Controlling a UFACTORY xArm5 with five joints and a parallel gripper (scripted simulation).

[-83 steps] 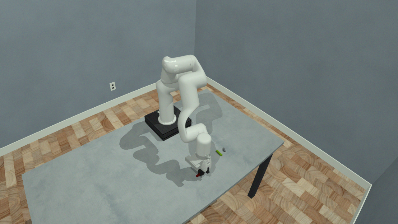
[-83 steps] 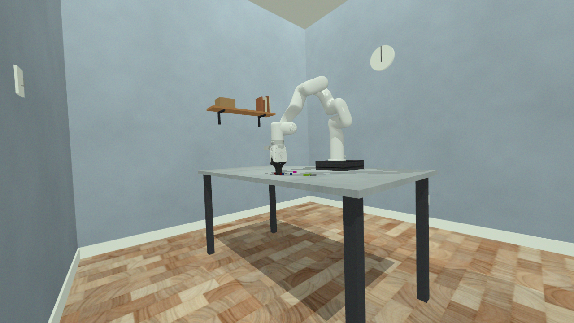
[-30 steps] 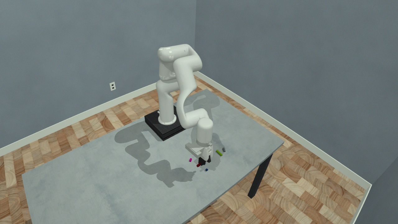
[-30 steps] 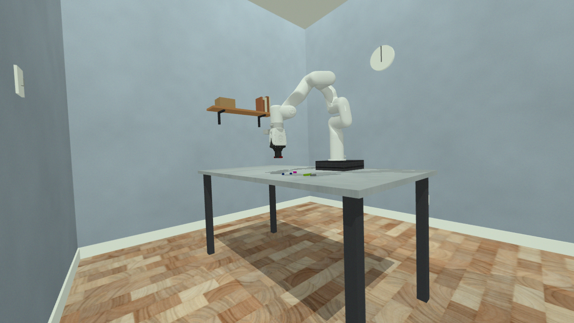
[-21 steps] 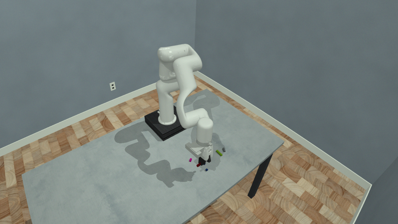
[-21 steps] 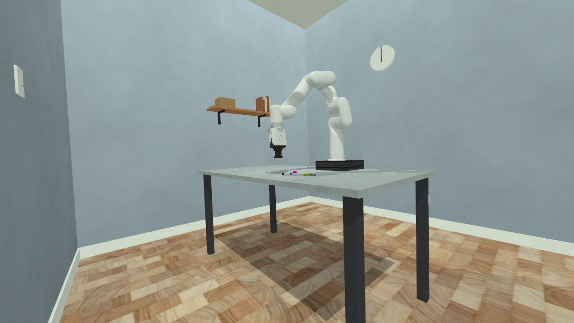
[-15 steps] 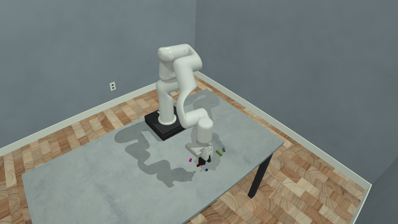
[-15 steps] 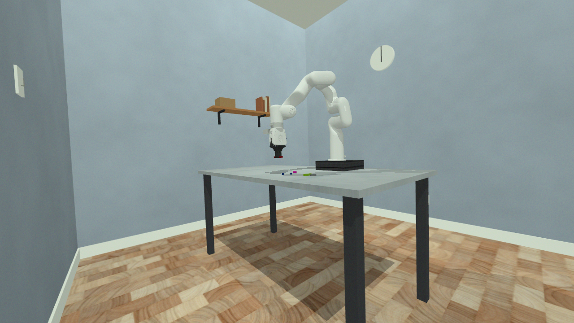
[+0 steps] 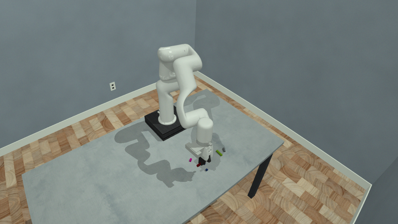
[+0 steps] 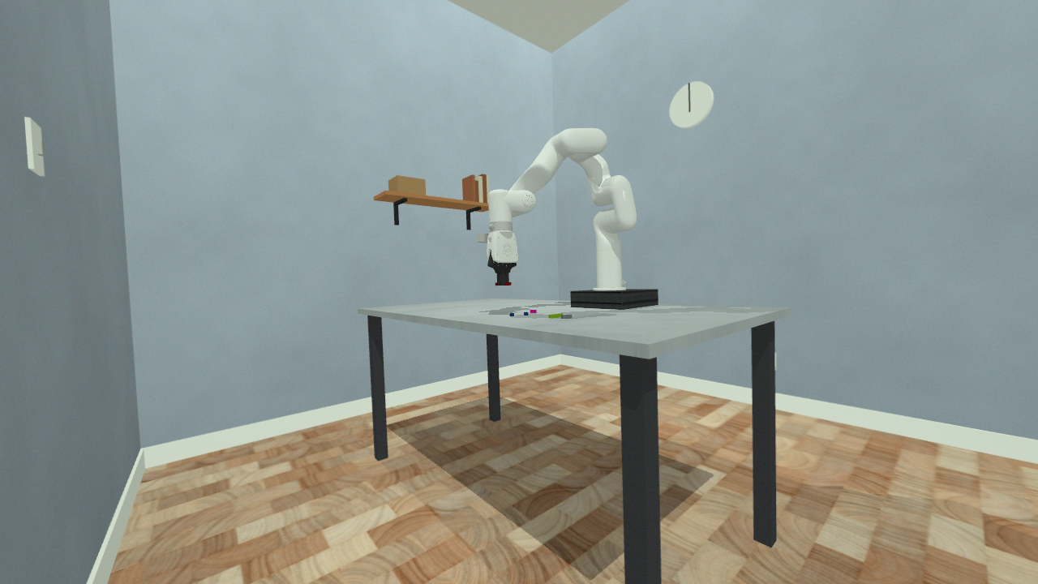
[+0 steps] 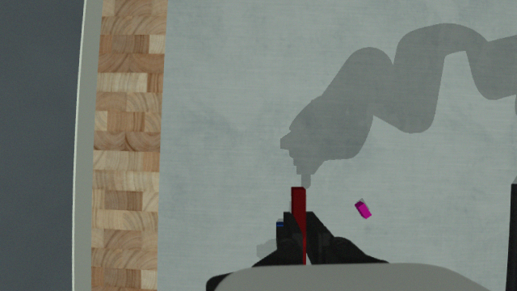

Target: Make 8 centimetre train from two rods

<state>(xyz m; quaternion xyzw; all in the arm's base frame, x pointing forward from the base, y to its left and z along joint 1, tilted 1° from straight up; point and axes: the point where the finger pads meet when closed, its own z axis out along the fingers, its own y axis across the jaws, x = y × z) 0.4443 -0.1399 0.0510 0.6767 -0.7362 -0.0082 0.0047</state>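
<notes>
My hand is 11 cm past the magenta rod, 3 cm to the right of it and 12 cm above it. The rest, counted from my hand: lime rod 2 cm behind, 20 cm to the left, 12 cm below; then grey rod 2 cm behind, 24 cm to the left, 12 cm below; then red rod 2 cm below.
</notes>
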